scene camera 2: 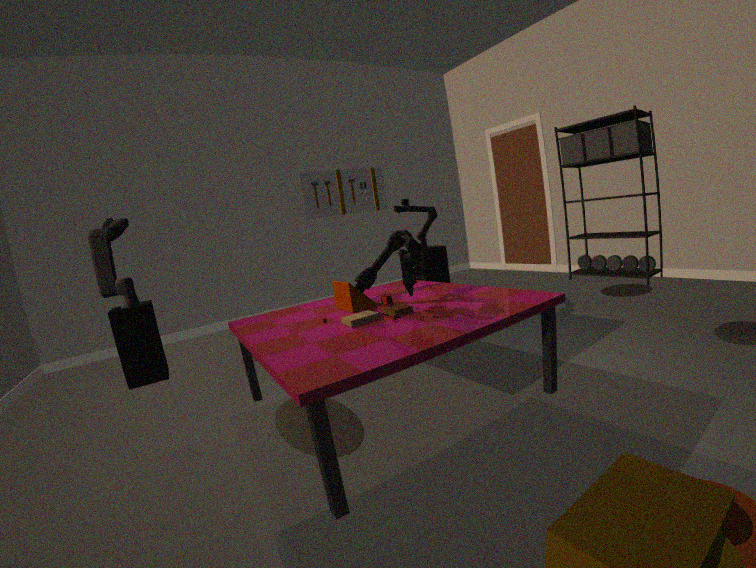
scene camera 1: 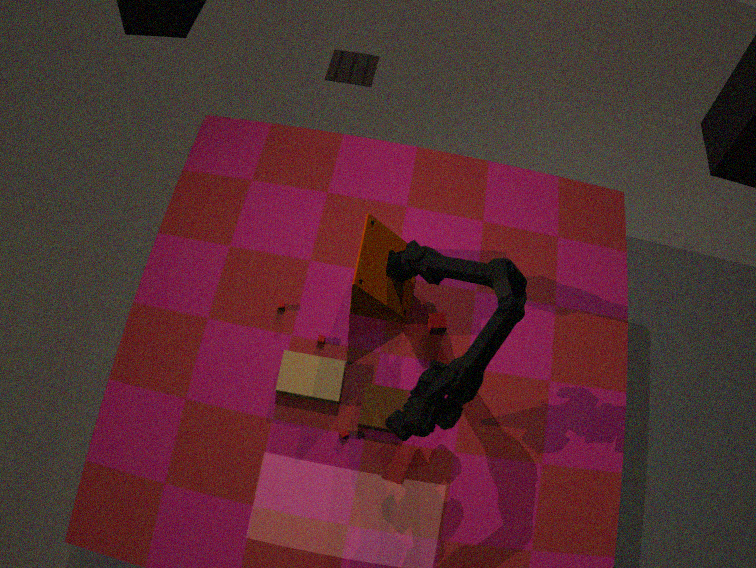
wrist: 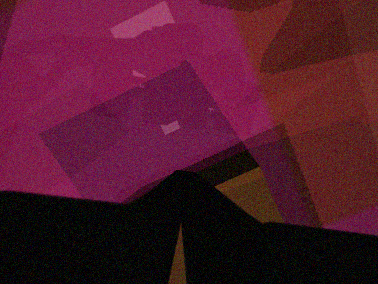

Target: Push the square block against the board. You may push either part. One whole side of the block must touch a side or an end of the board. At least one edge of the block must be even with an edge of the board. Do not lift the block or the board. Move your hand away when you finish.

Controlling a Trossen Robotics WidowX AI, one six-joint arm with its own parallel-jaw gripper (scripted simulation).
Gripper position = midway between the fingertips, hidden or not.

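Shut and holding nothing, the gripper [scene camera 1: 419, 414] is visible in the wrist view [wrist: 184, 181] as well. The scene also has a block [scene camera 1: 379, 402] and a board [scene camera 1: 301, 375]; in the wrist view the board is out of frame.
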